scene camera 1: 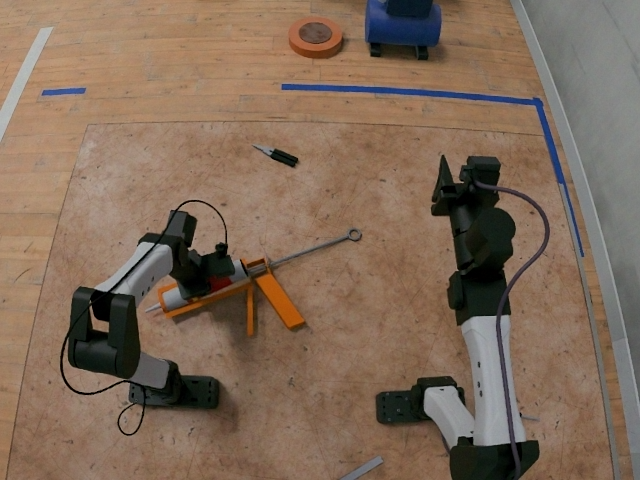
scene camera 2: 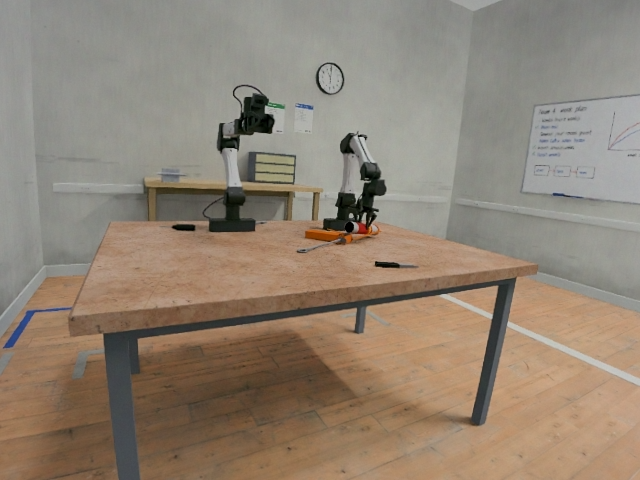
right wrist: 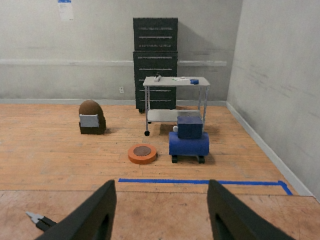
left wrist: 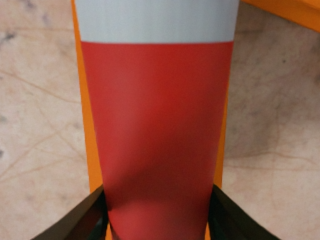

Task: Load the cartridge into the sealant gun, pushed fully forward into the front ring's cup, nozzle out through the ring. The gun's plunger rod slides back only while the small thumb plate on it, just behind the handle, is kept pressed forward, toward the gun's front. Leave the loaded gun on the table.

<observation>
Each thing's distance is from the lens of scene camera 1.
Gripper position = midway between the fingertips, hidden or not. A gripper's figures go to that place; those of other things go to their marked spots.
my left gripper (scene camera 1: 203, 285): 1.09 m
cartridge (scene camera 1: 241, 273): 1.05 m
orange sealant gun (scene camera 1: 275, 295): 1.07 m
</observation>
